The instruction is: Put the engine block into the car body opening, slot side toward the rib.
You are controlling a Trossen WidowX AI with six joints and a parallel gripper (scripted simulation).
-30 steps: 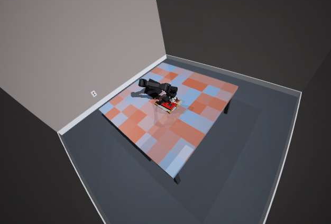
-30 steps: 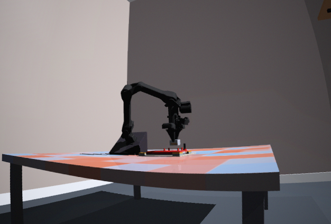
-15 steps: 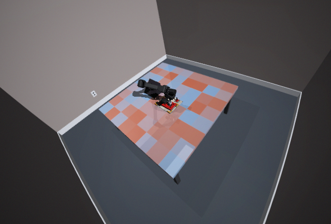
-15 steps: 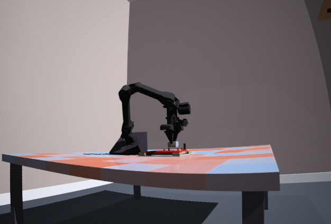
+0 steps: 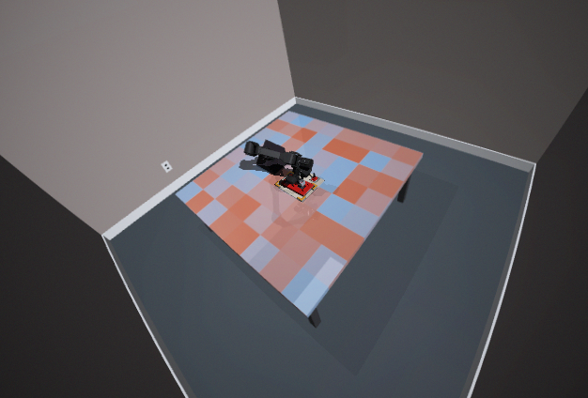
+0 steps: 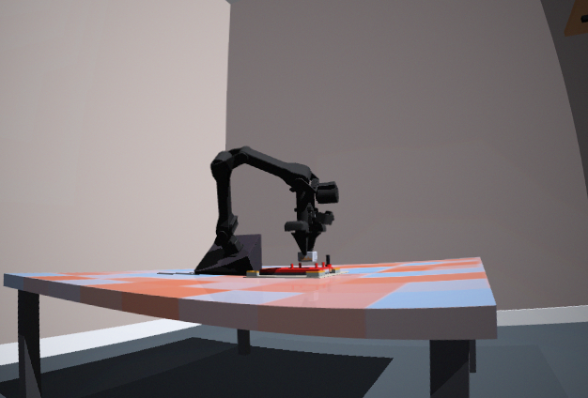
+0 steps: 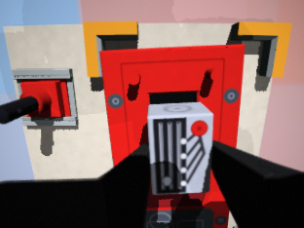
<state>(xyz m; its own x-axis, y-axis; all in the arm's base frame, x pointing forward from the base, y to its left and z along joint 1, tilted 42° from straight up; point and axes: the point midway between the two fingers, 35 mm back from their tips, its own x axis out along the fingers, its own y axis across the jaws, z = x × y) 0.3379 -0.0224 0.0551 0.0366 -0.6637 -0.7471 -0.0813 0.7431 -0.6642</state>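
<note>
Now: the engine block 1 cm below my gripper tip. Round my gripper tip: tan board: 5 cm below, 4 cm behind, 1 cm to the left.
</note>
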